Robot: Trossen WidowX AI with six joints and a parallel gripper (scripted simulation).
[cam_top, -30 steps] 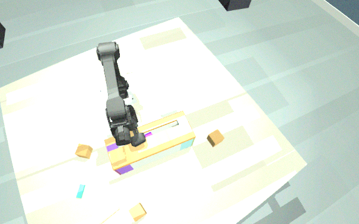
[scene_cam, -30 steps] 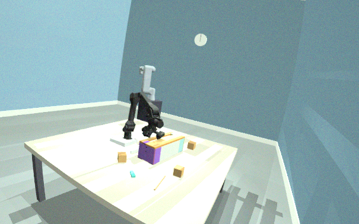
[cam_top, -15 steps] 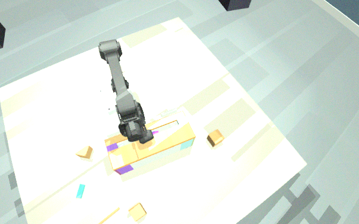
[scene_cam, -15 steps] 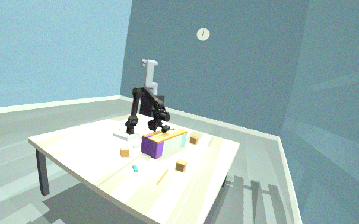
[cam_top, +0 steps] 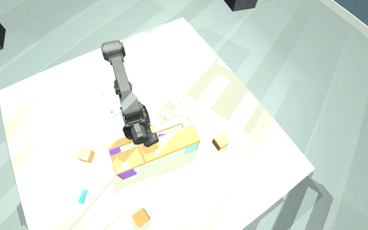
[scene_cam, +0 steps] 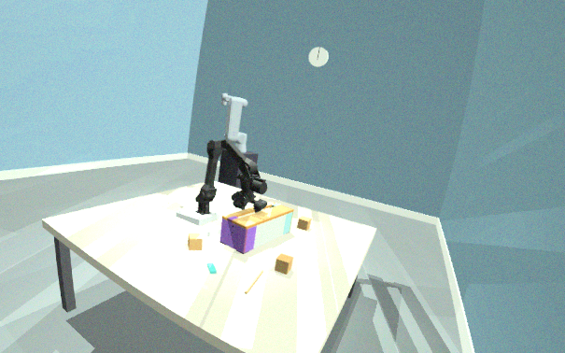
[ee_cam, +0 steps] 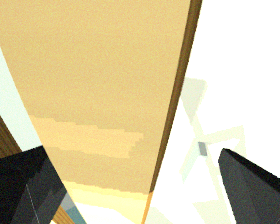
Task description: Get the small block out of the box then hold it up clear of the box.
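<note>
Now: the box 40 mm ahead of my gripper tip, 30 mm below it and 10 mm to the right of it. The rest, counted from my gripper tip: purple block (50 mm ahead, 30 mm to the left); then thin stick (330 mm ahead, 320 mm to the right, 90 mm below).
</note>
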